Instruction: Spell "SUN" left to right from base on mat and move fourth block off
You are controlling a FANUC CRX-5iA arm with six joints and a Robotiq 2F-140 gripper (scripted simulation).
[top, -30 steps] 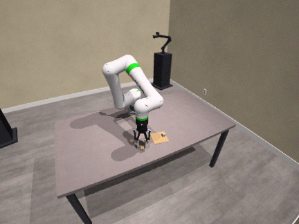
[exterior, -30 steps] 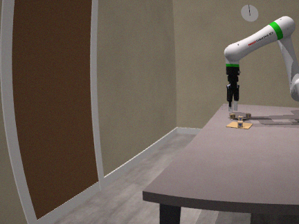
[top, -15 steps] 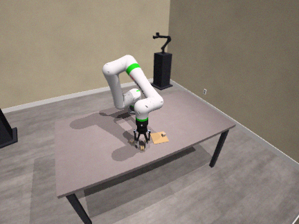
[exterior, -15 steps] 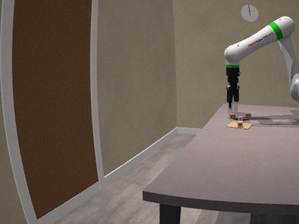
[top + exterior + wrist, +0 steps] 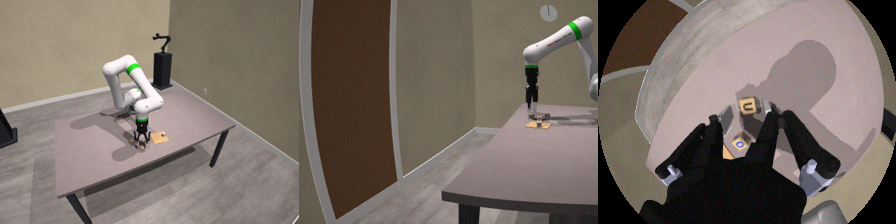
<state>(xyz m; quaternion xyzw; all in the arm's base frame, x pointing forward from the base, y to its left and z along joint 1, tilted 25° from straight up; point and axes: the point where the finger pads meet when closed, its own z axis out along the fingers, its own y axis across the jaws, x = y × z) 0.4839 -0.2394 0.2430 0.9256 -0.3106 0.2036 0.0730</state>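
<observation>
Now: hand 5 cm above the tan letter block. Also, from my hand: tan mat 21 cm to the left, 7 cm below, 2 cm behind.
</observation>
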